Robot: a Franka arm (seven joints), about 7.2 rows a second.
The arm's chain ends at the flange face. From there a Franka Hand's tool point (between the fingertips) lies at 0.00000 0.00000 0.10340 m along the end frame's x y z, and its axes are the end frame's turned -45 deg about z.
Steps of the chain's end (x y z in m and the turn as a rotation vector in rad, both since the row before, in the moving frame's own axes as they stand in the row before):
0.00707 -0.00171 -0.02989 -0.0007 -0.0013 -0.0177
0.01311 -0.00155 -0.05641 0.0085 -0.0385 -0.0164
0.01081 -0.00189 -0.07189 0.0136 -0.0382 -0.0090
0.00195 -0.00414 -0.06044 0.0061 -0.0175 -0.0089
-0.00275 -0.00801 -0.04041 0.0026 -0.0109 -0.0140
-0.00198 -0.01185 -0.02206 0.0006 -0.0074 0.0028
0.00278 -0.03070 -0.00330 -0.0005 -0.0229 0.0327
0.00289 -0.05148 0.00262 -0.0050 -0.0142 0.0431
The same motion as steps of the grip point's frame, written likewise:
0.00606 0.00375 -0.02989 0.0004 -0.0014 -0.0177
0.00815 0.00476 -0.05649 0.0332 -0.0212 -0.0164
0.00717 0.00253 -0.07197 0.0366 -0.0174 -0.0090
0.00347 -0.00327 -0.06046 0.0167 -0.0081 -0.0089
0.00311 -0.00859 -0.04042 0.0095 -0.0059 -0.0140
0.00648 -0.01036 -0.02206 0.0057 -0.0048 0.0028
0.02199 -0.02141 -0.00333 0.0158 -0.0165 0.0327
0.03706 -0.03506 0.00261 0.0065 -0.0136 0.0431

